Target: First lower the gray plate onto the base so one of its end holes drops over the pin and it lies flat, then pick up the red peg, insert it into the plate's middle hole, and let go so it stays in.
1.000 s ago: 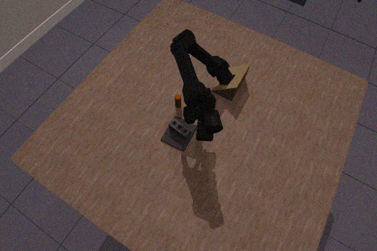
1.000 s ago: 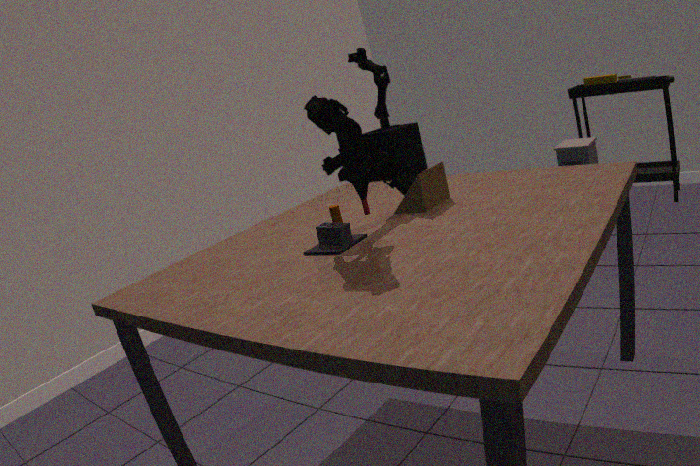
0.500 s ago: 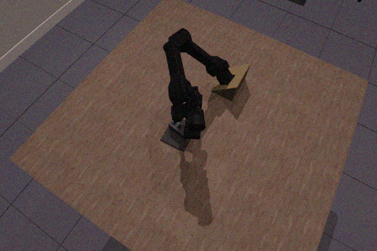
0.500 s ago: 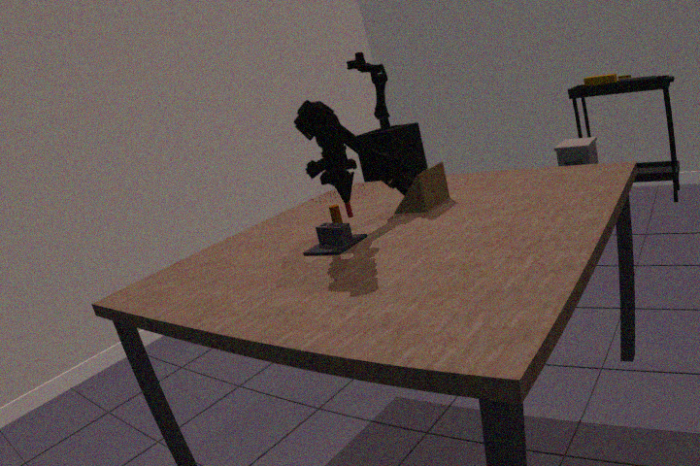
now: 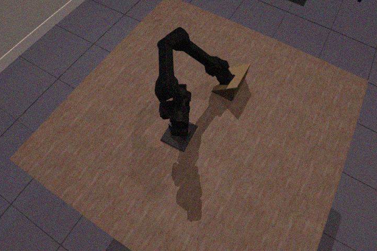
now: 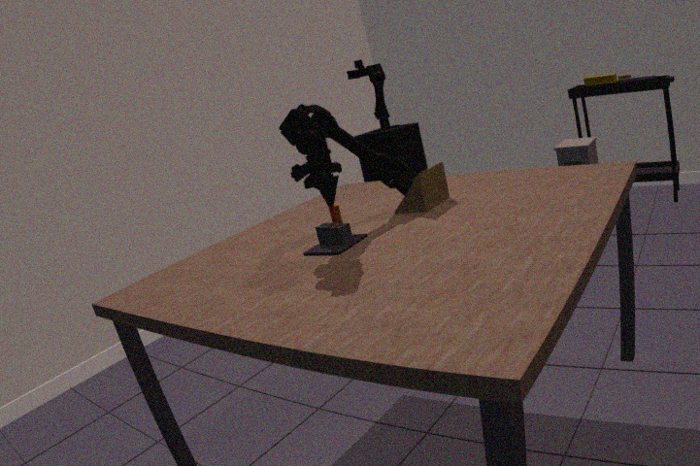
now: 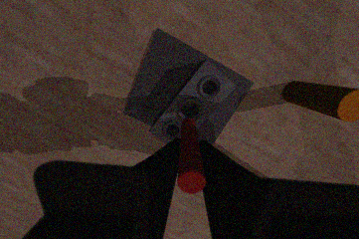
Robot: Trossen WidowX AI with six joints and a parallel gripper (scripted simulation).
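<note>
Now: gripper tip 70 mm above the gray plate, 10 mm to the left of it and 10 mm short of it. Also, from my gripper tip: orange cylinder 100 mm to the right, 100 mm behind, 70 mm below; then dark flat base 100 mm below, 10 mm to the left, 10 mm ahead; then red peg right at my gripper tip.
</note>
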